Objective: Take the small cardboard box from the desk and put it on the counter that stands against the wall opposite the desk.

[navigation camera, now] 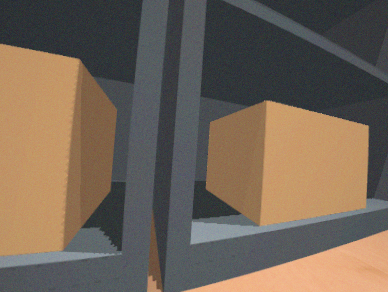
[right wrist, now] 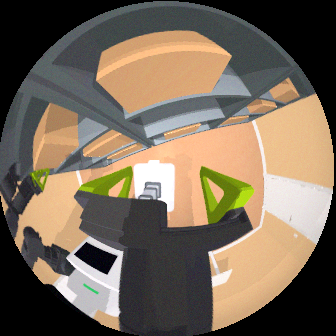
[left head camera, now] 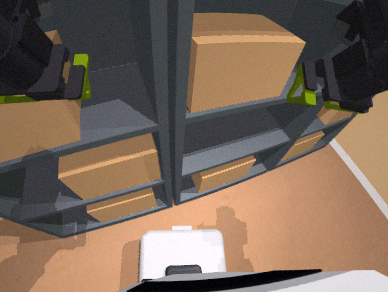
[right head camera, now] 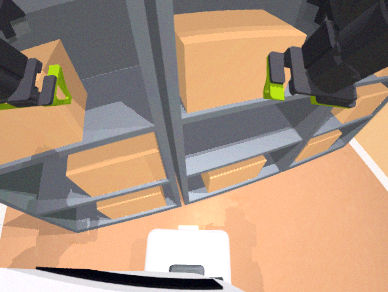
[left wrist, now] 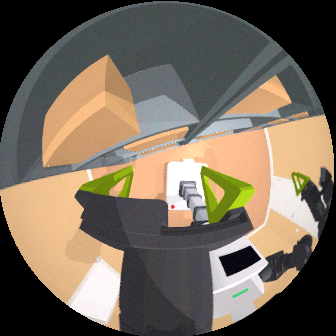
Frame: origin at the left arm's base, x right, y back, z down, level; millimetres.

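Seen in the pictures: left gripper, fingertip midpoint: [right wrist: 45, 169] [left head camera: 64, 96] [right head camera: 50, 102] [left wrist: 166, 168]; right gripper, fingertip midpoint: [right wrist: 165, 169] [left head camera: 307, 102] [right head camera: 288, 97] [left wrist: 293, 172].
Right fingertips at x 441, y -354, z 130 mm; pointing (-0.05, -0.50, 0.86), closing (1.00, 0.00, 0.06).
Note:
A point is followed by its place in that frame.
The small cardboard box on the desk, the desk and the counter cannot be made out in these views. My left gripper [left head camera: 49, 93] @(x -10, y -349, z 128 mm) [right head camera: 32, 97] [left wrist: 166, 168] @(x -10, y -349, z 128 mm) is open and empty, with its green fingers wide apart. It hangs in front of the left part of the shelving. My right gripper [left head camera: 321, 99] [right head camera: 301, 97] @(x 441, y -354, z 130 mm) [right wrist: 165, 169] @(x 441, y -354, z 130 mm) is also open and empty. It shows in front of the right part of the shelving, near the edge of a large shelf box in both head views; the gap between them cannot be told.
Dark grey shelving [left head camera: 168, 100] @(x 159, y -636, z 389 mm) [right head camera: 166, 100] @(x 167, y -617, z 369 mm) [navigation camera: 145, 100] stands very close ahead. Its bays hold several cardboard boxes, among them a large upper one [left head camera: 237, 75] @(x 397, y -651, z 275 mm) [right head camera: 225, 70] @(x 370, y -642, z 259 mm) [right wrist: 160, 72] @(x 417, y -658, z 234 mm). My white base [left head camera: 182, 250] @(x 223, y -191, z 1150 mm) [right head camera: 189, 247] @(x 237, y -207, z 1150 mm) is near its foot. A white panel [right wrist: 297, 202] is at the right.

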